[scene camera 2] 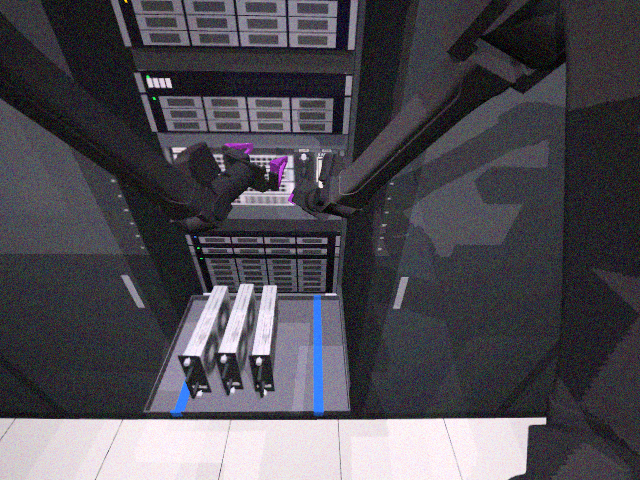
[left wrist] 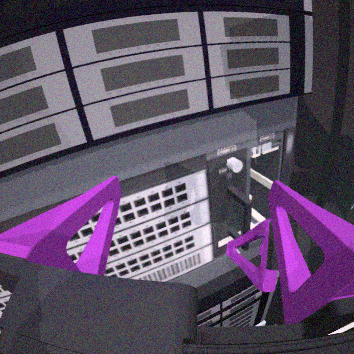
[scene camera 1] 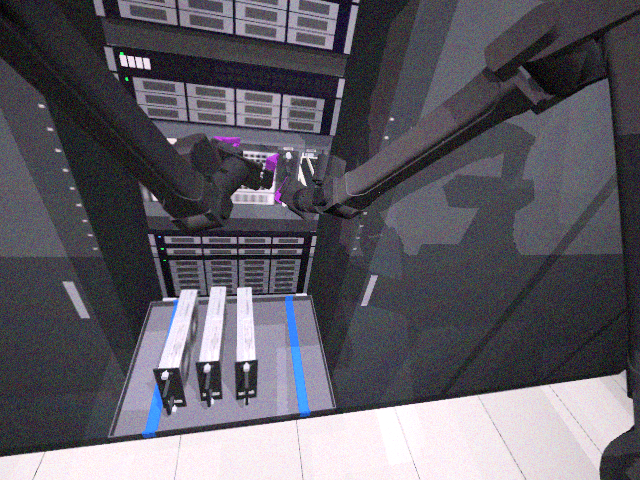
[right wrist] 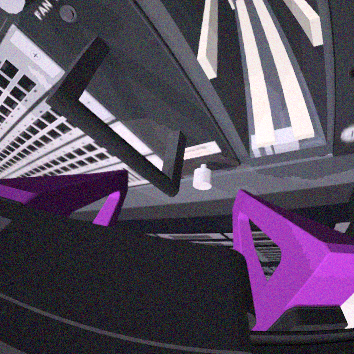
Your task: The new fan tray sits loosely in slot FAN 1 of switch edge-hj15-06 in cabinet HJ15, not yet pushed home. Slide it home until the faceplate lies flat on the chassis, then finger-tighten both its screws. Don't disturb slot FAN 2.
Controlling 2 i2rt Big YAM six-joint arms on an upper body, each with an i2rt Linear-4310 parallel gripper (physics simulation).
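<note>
The fan tray (scene camera 1: 291,169) (scene camera 2: 303,170) (left wrist: 220,195) stands upright in the switch's left fan slot; its dark faceplate has a black bar handle (right wrist: 120,140) and a white upper screw (scene camera 1: 287,155) (scene camera 2: 303,156) (left wrist: 234,165). I cannot tell how far the faceplate stands off the chassis. The white lower screw (right wrist: 202,177) shows in the right wrist view, beyond and between my right fingertips. My right gripper (right wrist: 181,189) is partly open and empty below the handle. My left gripper (scene camera 1: 250,150) (scene camera 2: 259,156) (left wrist: 194,185) is open and empty before the port panel. Right of the tray is an open slot (left wrist: 265,170) with pale strips inside.
The white port panel (left wrist: 155,225) (right wrist: 35,120) is left of the tray. Servers with drive bays (scene camera 1: 258,108) (scene camera 2: 268,114) are above. Below, a grey shelf (scene camera 1: 273,382) (scene camera 2: 294,377) with blue strips holds three fan modules. The arms come close together at the switch.
</note>
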